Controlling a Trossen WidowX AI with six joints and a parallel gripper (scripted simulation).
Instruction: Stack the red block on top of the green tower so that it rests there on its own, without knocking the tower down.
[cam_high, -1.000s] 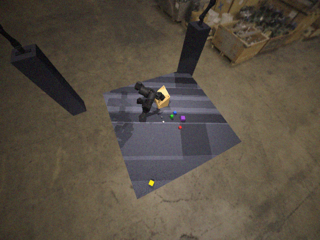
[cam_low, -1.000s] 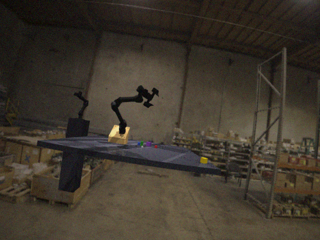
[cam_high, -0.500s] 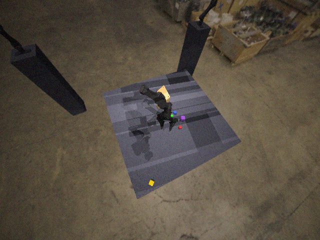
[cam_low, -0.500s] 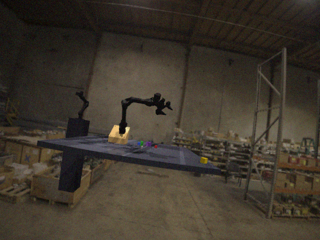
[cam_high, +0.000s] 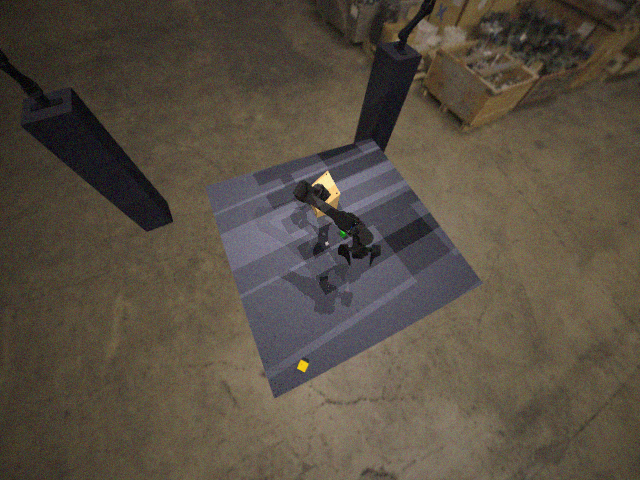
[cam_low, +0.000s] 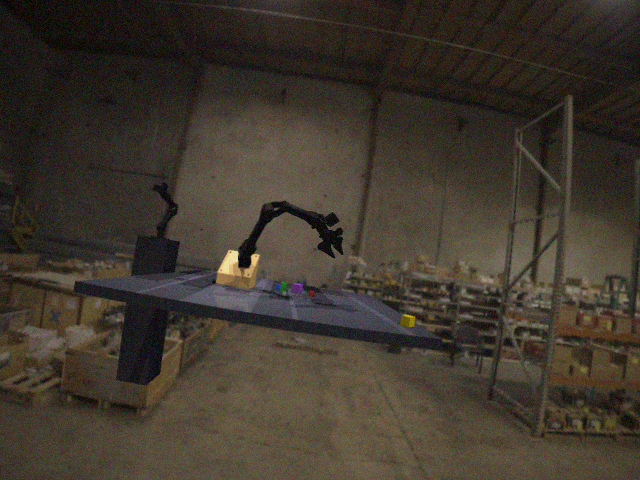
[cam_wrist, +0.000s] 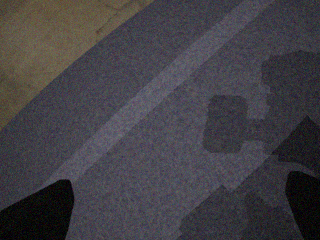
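The red block is 10 cm behind my gripper tip, 13 cm to the left of it and 23 cm below it. Round my gripper tip: blue block: 30 cm behind, 18 cm to the left, 23 cm below; yellow block: 25 cm ahead, 42 cm to the right, 22 cm below; purple block: 19 cm behind, 22 cm to the left, 22 cm below.
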